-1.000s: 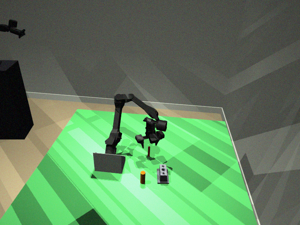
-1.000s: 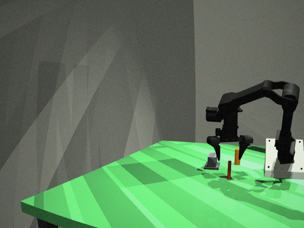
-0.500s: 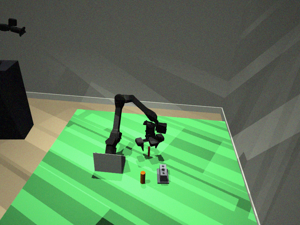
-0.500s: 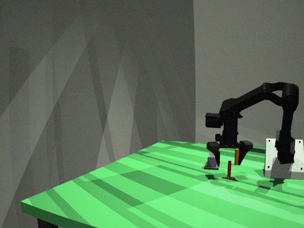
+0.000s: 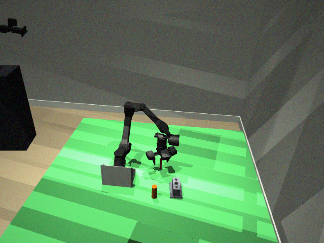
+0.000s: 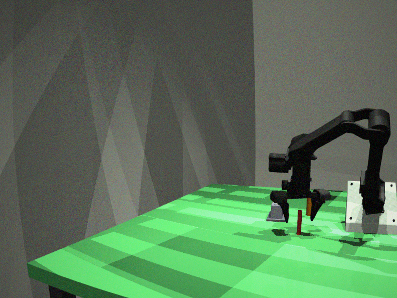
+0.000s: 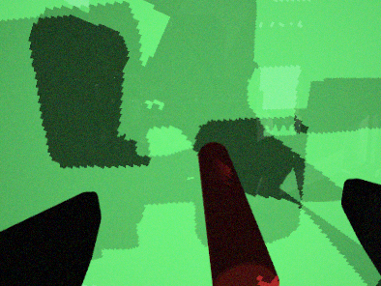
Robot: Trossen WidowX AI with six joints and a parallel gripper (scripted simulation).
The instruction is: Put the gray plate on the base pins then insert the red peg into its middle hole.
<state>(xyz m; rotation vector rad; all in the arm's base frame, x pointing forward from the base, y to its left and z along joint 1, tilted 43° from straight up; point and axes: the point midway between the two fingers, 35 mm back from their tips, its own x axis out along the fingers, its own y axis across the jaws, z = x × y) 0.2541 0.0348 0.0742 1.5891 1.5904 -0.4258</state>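
Right now my gripper tip is 80 mm short of the gray plate and 190 mm to the left of it. Round my gripper tip: gray base 80 mm ahead, 190 mm to the right, 30 mm below; then orange cylinder 50 mm behind, 240 mm to the right; then red peg right at my gripper tip.
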